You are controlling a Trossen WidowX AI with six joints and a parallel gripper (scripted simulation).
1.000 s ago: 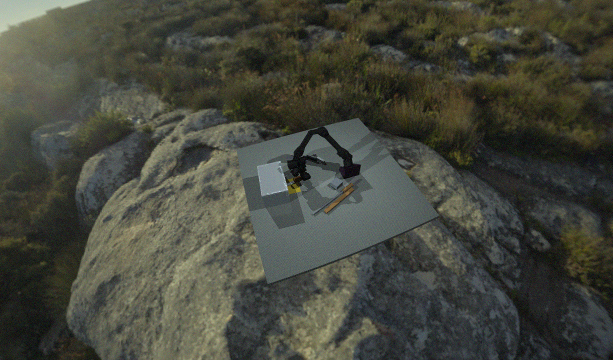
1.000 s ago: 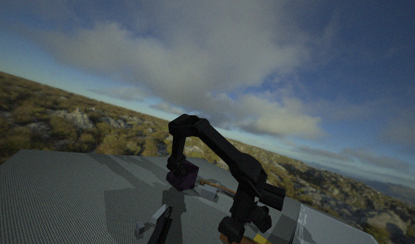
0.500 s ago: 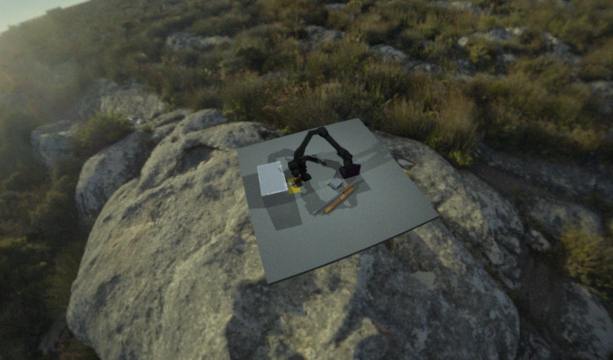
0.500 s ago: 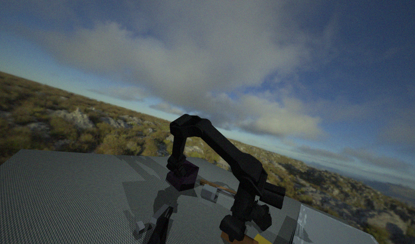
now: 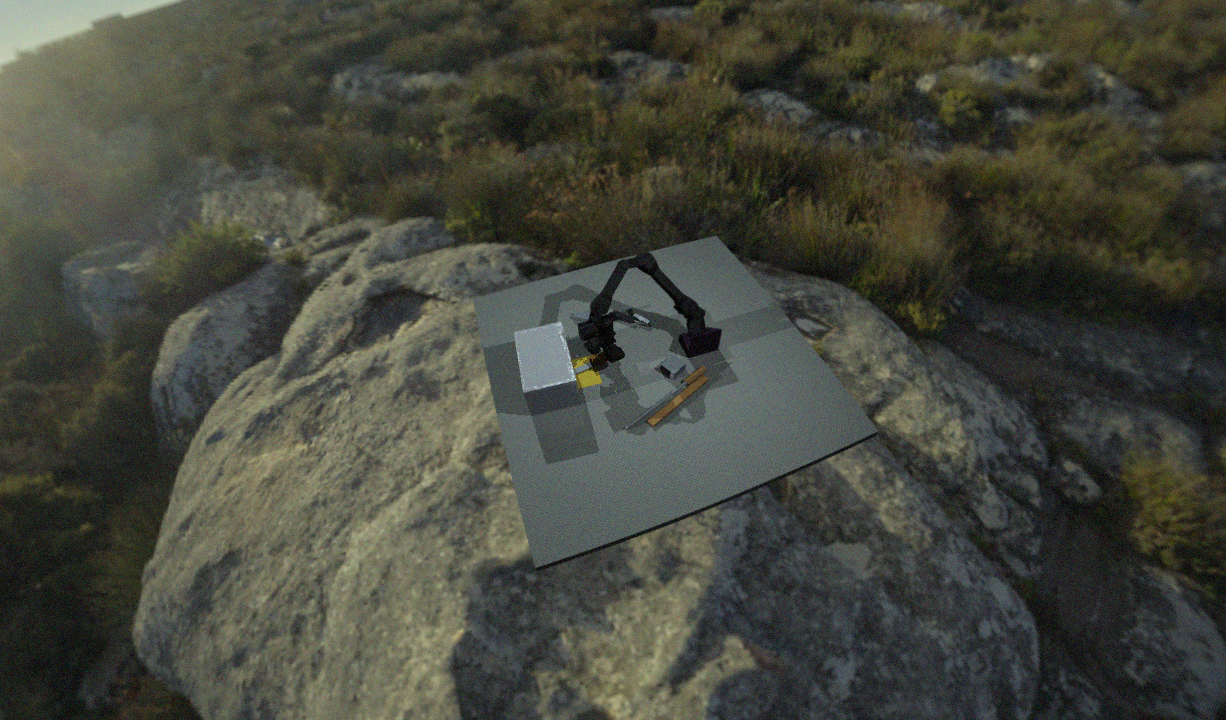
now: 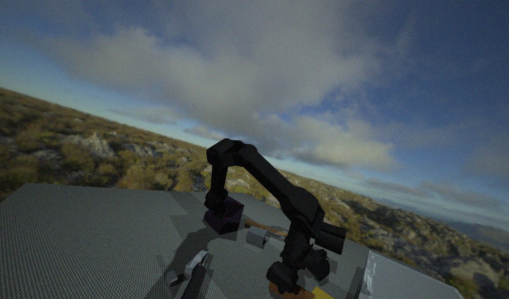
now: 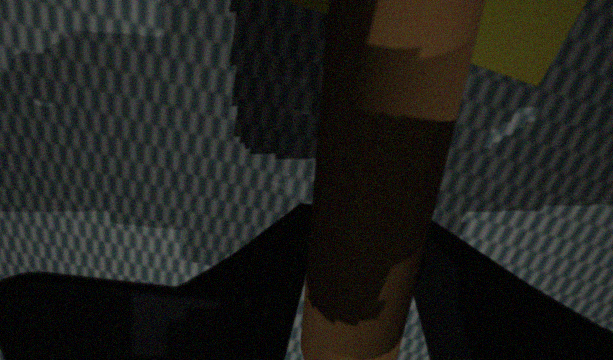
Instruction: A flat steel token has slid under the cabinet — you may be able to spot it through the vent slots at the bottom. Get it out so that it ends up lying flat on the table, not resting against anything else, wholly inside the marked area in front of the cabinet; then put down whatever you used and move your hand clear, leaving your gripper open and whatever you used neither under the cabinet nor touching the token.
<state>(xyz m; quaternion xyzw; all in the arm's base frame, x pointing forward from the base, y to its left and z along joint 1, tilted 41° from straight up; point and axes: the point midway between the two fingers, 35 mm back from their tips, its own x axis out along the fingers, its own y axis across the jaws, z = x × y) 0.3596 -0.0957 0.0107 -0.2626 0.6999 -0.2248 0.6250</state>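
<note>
Now: gripper tip 210 mm past the grey bar and 130 mm to the left of it. From my gripper tip the other things lie so: grey block (210 mm behind, 160 mm to the left, 10 mm above); small grey cube (210 mm to the right, 190 mm behind); wooden stick (310 mm to the left, 160 mm behind).
</note>
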